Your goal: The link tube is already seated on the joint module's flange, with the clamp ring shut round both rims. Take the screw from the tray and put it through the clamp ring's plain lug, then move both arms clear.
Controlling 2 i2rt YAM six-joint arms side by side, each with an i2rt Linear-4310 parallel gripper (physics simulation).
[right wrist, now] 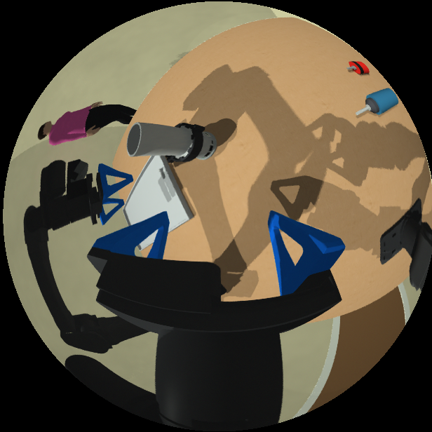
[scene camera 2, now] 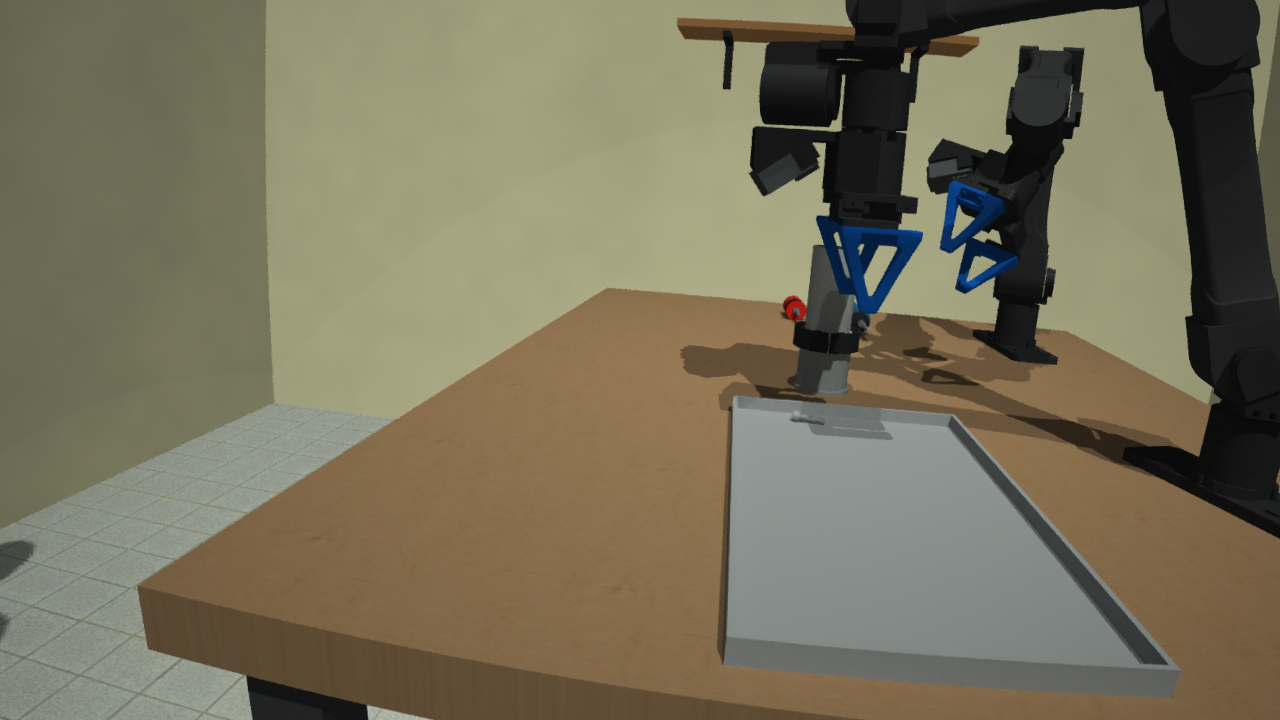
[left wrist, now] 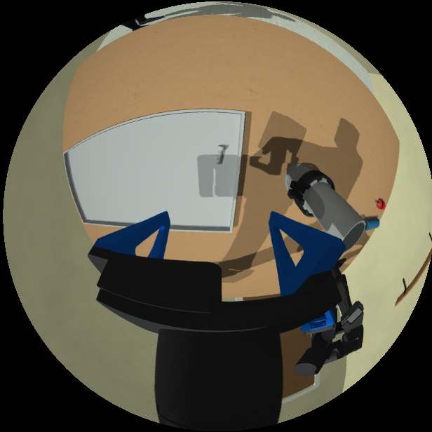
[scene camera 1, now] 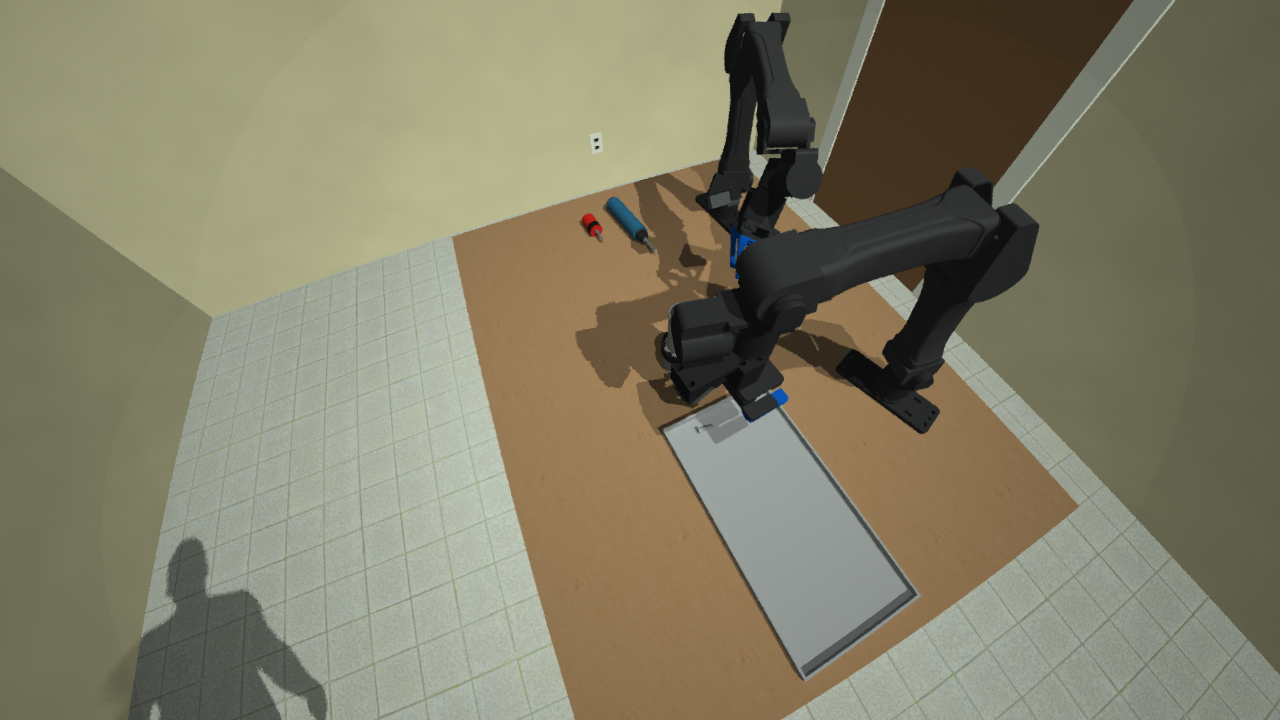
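Pixels of known places: left gripper, fingertip midpoint: [scene camera 2: 856,303] [scene camera 1: 730,393]; right gripper, fingertip midpoint: [scene camera 2: 952,272] [scene camera 1: 735,273]; left arm's base, link origin: [scene camera 2: 1229,496] [scene camera 1: 885,390]; right arm's base, link origin: [scene camera 2: 1011,348] [scene camera 1: 724,214].
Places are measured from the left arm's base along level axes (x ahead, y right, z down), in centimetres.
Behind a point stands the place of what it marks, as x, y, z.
The screw [scene camera 1: 700,428] {32.9, 20.1, -1.4} [scene camera 2: 807,417] {32.2, 19.5, -1.0} [left wrist: 220,154] lies in the tray [scene camera 1: 787,519] {34.0, -0.6, -0.4} [scene camera 2: 895,537] {35.1, -4.2, -0.4} [left wrist: 150,175] near its far short wall in scene camera 2. The grey link tube [scene camera 2: 818,304] {27.1, 31.7, -9.8} [left wrist: 334,209] [right wrist: 160,140] stands upright on the joint module [scene camera 2: 819,374] {26.5, 30.7, -2.3}, with the black clamp ring [scene camera 2: 810,338] {27.9, 30.9, -6.2} [left wrist: 326,181] [right wrist: 198,142] round the joint. I cannot make out the plain lug. My left gripper [scene camera 2: 857,300] {29.0, 18.6, -12.2} [left wrist: 219,216] is open and empty, above the tray's end beside the tube. My right gripper [scene camera 2: 955,268] {9.5, 34.1, -14.0} [right wrist: 218,216] is open and empty, raised apart from the tube.
A red tool [scene camera 1: 590,224] {12.6, 77.2, -3.1} [scene camera 2: 793,308] {12.6, 75.7, -2.0} [right wrist: 359,68] and a blue tool [scene camera 1: 626,218] {4.9, 71.7, -3.8} [right wrist: 382,101] lie on the table near the wall. A wooden shelf [scene camera 2: 698,29] hangs on the wall. In scene camera 1 the left arm covers most of the tube.
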